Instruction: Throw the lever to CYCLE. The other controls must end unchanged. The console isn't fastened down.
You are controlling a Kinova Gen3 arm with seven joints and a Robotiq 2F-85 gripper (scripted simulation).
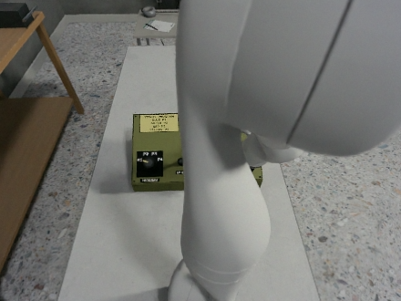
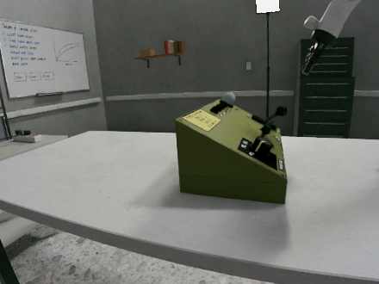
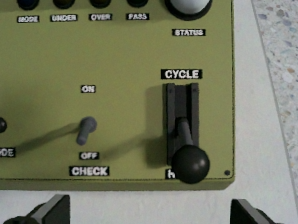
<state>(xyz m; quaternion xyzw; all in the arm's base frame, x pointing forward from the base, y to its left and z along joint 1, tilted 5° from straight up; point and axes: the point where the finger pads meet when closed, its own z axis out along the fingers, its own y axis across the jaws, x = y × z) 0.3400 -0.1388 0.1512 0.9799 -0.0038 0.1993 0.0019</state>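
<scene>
The black ball-topped lever lies 17 cm below my hand, 11 cm ahead of it and 4 cm to the right of it. From my hand the other things lie so: black rotary selector: 33 cm to the left, 18 cm below, 13 cm ahead; then mode button: 20 cm to the left, 18 cm below, 12 cm ahead; then grey check toggle: 17 cm below, 12 cm ahead, 8 cm to the left.
</scene>
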